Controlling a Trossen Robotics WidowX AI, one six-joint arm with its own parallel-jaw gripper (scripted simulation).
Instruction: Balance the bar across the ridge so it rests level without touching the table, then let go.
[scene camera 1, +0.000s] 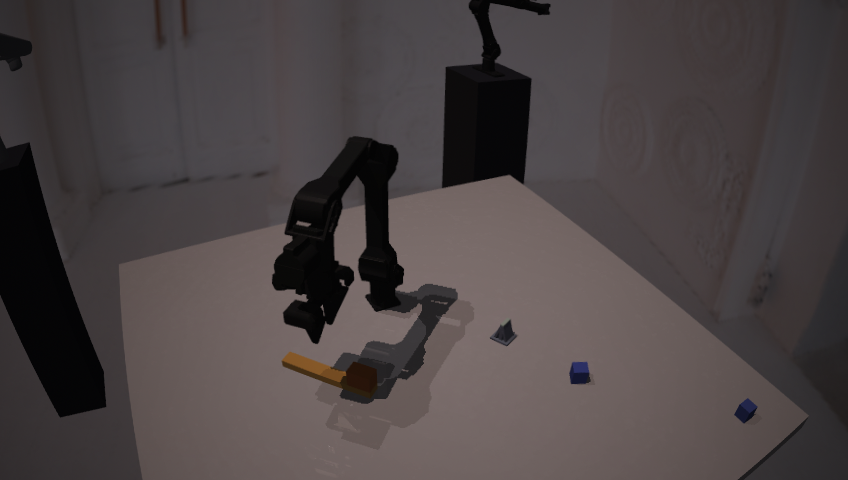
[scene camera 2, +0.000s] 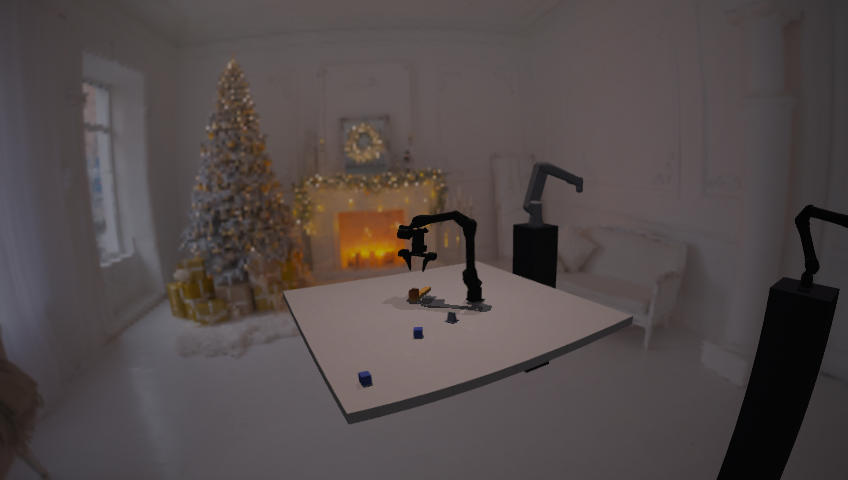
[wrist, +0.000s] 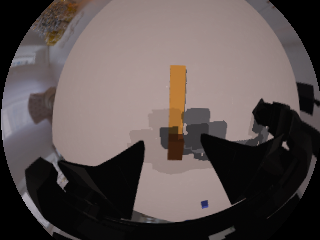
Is my gripper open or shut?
Open.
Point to my gripper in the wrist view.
172, 141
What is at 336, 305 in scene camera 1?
My gripper.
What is my gripper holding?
Nothing.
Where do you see an orange bar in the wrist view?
At 176, 93
